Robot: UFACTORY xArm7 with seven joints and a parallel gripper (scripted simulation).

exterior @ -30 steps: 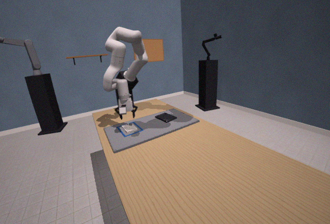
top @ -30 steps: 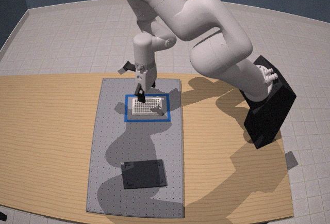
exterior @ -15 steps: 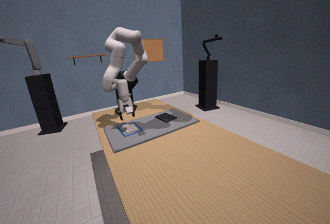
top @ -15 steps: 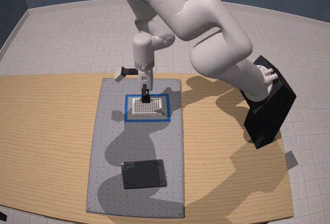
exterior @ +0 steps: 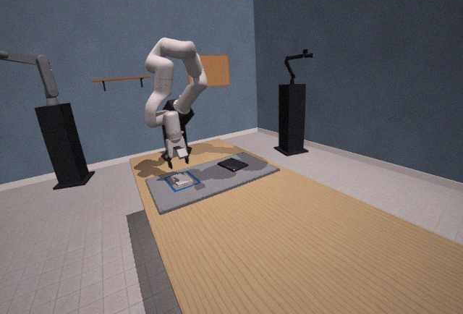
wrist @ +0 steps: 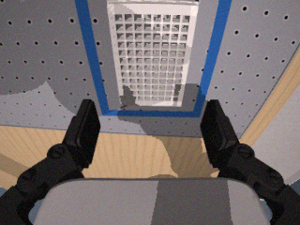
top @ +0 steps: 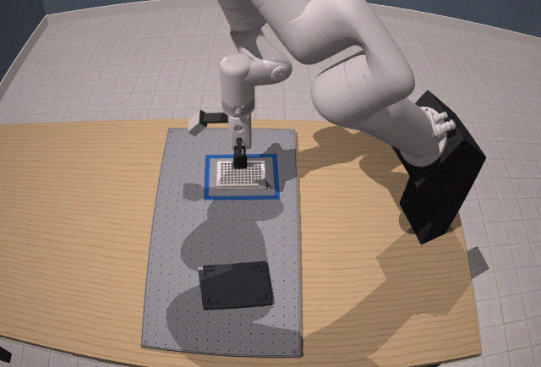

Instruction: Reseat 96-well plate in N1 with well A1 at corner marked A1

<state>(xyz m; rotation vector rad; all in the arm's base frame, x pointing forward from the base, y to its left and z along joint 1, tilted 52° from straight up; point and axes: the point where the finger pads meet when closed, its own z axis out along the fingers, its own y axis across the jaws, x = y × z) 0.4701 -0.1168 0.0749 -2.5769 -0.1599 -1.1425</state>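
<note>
My gripper is now 90 mm above the white 96-well plate. Round my hand: dark plate nest N1 (80 mm behind, 320 mm to the left, 90 mm below).
</note>
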